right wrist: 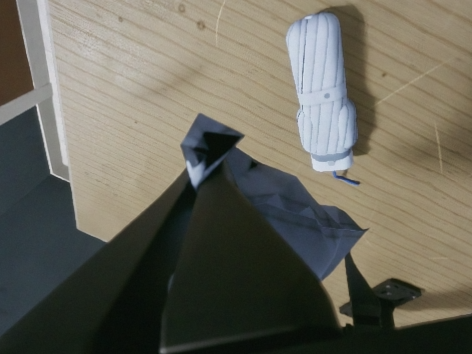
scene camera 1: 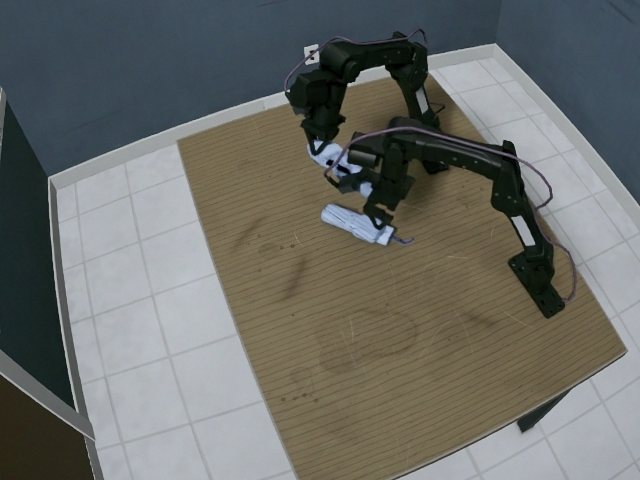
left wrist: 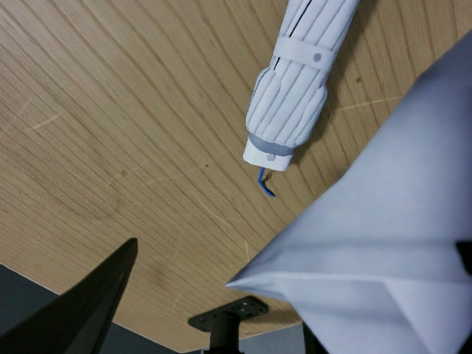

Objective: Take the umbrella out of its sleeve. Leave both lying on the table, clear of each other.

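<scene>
The pale blue pleated umbrella (scene camera 1: 352, 223) (left wrist: 295, 100) (right wrist: 325, 80) lies on the table, out of its sleeve, its blue wrist cord at one end. The pale fabric sleeve (scene camera 1: 333, 152) (left wrist: 400, 200) (right wrist: 295, 215) hangs above the table beside it. My right gripper (scene camera 1: 316, 147) (right wrist: 214, 163) is shut on one end of the sleeve. The sleeve stretches toward my left arm's wrist and hides one left finger in the left wrist view. My left gripper (scene camera 1: 379, 219) (left wrist: 227, 261) is open and empty, above the umbrella's cord end in scene camera 1.
The wooden table (scene camera 1: 330, 289) (left wrist: 75, 150) (right wrist: 125, 165) has stains and scratches. The left arm's base plate (scene camera 1: 537, 289) stands near its right edge. Both forearms lie close together over the table, partly hiding the sleeve. A blue wall (scene camera 1: 155, 62) stands behind.
</scene>
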